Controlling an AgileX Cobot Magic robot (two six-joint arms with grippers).
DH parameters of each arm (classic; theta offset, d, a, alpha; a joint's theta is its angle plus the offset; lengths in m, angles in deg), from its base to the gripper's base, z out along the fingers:
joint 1: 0 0.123 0 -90
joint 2: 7.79 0 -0.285 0
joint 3: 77.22 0 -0.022 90
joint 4: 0 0.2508 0 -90
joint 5: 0 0 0.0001 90
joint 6: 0 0.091 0 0
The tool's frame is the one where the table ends.
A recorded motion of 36 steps. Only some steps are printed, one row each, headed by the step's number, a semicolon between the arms.
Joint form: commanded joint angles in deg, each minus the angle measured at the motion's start. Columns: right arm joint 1, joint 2, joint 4, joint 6, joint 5, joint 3; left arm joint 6, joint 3, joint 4, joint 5, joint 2, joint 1.
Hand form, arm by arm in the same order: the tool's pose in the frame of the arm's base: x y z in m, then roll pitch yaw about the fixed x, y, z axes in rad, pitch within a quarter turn. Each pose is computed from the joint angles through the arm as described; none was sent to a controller.
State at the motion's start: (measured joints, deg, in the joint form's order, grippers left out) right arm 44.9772 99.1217 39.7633 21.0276 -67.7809 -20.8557; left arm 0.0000 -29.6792 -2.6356 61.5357 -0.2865 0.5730
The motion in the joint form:
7: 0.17 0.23 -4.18 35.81 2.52 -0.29; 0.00 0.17 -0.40 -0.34 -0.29 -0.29
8: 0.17 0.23 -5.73 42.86 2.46 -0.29; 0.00 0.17 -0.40 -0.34 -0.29 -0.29
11: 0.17 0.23 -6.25 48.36 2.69 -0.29; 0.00 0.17 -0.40 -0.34 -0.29 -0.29
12: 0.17 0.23 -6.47 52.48 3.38 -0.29; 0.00 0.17 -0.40 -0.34 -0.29 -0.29
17: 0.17 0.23 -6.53 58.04 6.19 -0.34; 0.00 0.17 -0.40 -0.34 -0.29 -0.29
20: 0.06 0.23 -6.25 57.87 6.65 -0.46; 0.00 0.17 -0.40 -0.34 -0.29 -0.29
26: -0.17 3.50 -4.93 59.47 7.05 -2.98; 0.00 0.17 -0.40 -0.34 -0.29 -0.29
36: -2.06 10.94 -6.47 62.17 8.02 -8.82; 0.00 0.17 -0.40 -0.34 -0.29 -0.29
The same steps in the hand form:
7: 0.2124 0.1453 0.1444 1.7756 0.3993 1.8713; -0.0085 -0.0043 0.2809 -3.0432 1.1137 -3.0788
8: 0.2120 0.1475 0.1449 1.7620 0.2856 1.8696; -0.0085 -0.0043 0.2809 -3.0432 1.1137 -3.0788
11: 0.2117 0.1482 0.1447 1.7603 0.1934 1.8609; -0.0085 -0.0043 0.2809 -3.0432 1.1137 -3.0788
12: 0.2114 0.1487 0.1436 1.7696 0.1230 1.8543; -0.0085 -0.0043 0.2809 -3.0432 1.1137 -3.0788
17: 0.2104 0.1494 0.1395 1.8156 0.0257 1.8452; -0.0085 -0.0043 0.2809 -3.0432 1.1137 -3.0788
20: 0.2110 0.1490 0.1391 1.8224 0.0259 1.8408; -0.0085 -0.0043 0.2809 -3.0432 1.1137 -3.0788
26: 0.2203 0.1549 0.1308 1.8439 -0.0004 1.8089; -0.0085 -0.0043 0.2809 -3.0432 1.1137 -3.0788
36: 0.2438 0.1678 0.1100 1.8811 -0.0258 1.7903; -0.0085 -0.0043 0.2809 -3.0432 1.1137 -3.0788

